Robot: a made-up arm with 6 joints.
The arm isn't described. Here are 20 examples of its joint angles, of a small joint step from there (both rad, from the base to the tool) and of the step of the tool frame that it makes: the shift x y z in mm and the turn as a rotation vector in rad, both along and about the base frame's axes.
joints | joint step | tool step
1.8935 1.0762 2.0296 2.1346 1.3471 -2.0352 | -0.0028 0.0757 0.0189 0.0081 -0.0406 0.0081 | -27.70 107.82 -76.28 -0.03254 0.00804 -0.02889
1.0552 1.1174 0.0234 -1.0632 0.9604 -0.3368 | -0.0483 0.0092 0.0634 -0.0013 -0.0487 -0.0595 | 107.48 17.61 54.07 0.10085 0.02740 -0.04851
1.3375 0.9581 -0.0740 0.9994 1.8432 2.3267 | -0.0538 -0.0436 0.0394 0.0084 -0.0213 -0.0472 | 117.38 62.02 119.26 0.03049 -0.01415 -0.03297
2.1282 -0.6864 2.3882 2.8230 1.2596 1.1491 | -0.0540 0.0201 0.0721 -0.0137 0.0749 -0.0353 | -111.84 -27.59 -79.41 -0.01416 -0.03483 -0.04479
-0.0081 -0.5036 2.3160 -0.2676 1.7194 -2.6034 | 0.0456 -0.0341 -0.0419 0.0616 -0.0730 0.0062 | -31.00 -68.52 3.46 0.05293 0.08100 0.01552
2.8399 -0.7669 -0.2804 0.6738 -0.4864 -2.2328 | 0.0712 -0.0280 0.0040 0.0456 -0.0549 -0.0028 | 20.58 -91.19 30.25 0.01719 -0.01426 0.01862
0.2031 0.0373 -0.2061 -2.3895 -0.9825 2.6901 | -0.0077 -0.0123 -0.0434 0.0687 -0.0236 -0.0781 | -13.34 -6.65 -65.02 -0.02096 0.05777 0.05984
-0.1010 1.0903 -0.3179 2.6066 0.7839 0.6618 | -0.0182 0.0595 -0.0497 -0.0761 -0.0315 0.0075 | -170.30 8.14 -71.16 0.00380 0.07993 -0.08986
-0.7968 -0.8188 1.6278 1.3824 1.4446 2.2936 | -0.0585 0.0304 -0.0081 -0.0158 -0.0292 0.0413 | 108.69 31.83 73.58 0.01413 -0.00931 -0.02429
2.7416 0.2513 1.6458 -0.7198 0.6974 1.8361 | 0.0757 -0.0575 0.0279 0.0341 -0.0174 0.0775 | 169.54 -76.09 -7.40 0.00153 0.04241 -0.02091
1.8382 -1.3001 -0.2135 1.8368 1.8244 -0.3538 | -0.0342 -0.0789 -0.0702 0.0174 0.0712 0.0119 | 14.81 -12.71 -53.22 0.01769 -0.06773 -0.01354
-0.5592 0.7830 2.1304 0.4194 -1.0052 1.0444 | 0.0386 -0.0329 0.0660 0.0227 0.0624 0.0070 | -150.74 119.37 45.89 -0.10917 -0.11314 0.01770
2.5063 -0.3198 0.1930 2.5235 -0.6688 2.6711 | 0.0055 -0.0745 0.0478 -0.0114 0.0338 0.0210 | 153.61 -124.15 142.36 0.05939 0.06486 0.01052
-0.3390 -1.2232 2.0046 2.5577 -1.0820 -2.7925 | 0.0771 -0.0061 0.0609 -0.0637 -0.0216 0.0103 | 6.32 -179.96 -111.30 -0.08171 -0.05776 0.08980
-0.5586 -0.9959 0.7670 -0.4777 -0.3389 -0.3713 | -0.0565 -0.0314 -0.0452 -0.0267 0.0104 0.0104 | 41.98 32.11 -5.46 0.00064 0.00320 -0.03957
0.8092 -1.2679 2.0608 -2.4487 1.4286 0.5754 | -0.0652 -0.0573 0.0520 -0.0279 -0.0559 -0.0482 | -78.86 116.80 -212.92 0.10270 -0.15517 -0.07183
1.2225 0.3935 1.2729 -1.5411 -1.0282 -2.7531 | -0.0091 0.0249 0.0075 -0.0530 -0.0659 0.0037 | 9.37 19.91 -24.99 -0.01951 -0.01140 0.07251
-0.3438 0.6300 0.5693 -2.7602 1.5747 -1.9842 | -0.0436 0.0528 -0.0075 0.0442 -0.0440 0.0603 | -14.55 -106.84 -111.78 -0.02040 0.05436 0.03295
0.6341 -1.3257 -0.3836 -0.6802 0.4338 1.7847 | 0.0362 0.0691 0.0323 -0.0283 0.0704 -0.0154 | 46.51 42.39 4.89 0.05852 0.01730 0.04579
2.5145 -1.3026 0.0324 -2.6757 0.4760 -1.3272 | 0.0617 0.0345 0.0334 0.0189 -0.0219 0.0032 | -0.11 5.94 20.57 0.02325 0.00563 0.04319
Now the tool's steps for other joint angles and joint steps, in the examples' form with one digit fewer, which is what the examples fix.
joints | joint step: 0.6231 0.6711 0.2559 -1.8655 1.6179 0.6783 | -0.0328 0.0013 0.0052 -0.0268 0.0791 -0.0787
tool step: 14.4 -71.2 8.8 0.0135 -0.0572 -0.1316
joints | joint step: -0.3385 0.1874 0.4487 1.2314 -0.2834 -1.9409 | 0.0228 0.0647 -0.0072 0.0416 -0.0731 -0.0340
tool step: 85.5 1.2 -137.9 0.0340 0.0778 -0.0502
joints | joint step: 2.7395 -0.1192 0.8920 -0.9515 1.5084 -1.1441 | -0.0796 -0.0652 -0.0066 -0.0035 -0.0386 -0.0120
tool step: 146.4 -25.5 27.1 0.0476 0.0284 -0.0563
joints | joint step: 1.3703 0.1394 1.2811 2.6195 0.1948 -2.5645 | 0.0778 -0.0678 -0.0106 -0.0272 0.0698 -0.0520
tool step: -85.7 -124.2 21.8 -0.0077 0.0083 0.1594
